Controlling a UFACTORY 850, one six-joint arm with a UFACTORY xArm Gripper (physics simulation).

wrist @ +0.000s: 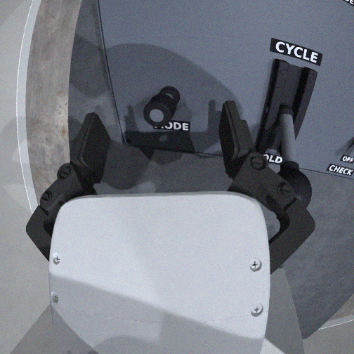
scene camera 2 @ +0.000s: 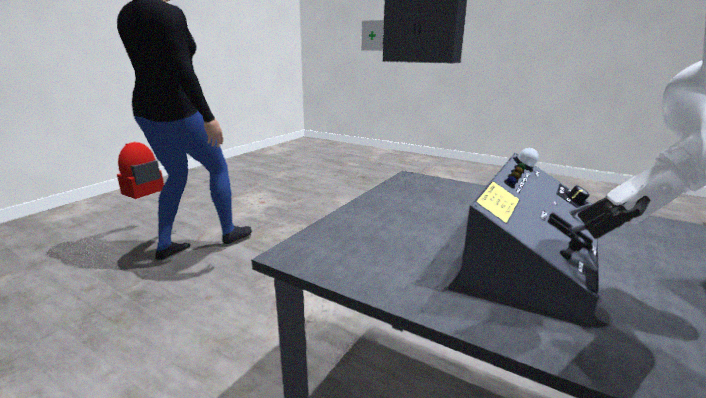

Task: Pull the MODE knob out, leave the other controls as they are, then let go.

Labels:
gripper: wrist; scene camera 2
same spot on gripper: (wrist: 249, 170) = (scene camera 2: 601, 200)

